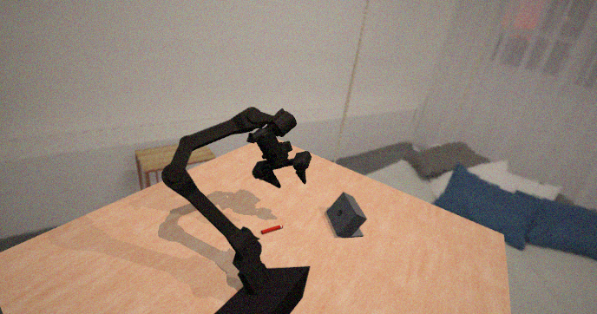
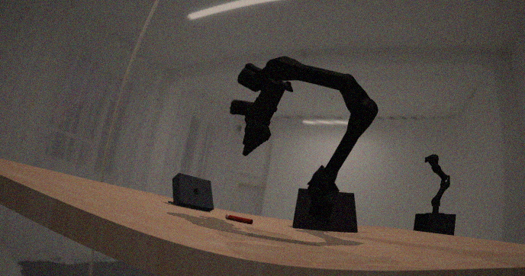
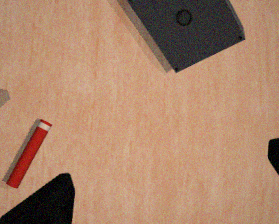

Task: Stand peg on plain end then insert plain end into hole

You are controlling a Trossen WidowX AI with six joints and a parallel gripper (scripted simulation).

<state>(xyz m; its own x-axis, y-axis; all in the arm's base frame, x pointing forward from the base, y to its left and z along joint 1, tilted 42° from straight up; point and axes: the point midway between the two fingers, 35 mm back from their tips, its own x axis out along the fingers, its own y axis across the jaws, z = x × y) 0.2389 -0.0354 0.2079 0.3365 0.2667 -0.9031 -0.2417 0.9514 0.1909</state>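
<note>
Right now my gripper tip is 1 cm past the red peg, 3 cm to the right of it and 20 cm above it. Round my gripper tip: sloped panel: 18 cm ahead, 14 cm to the right, 16 cm below.
</note>
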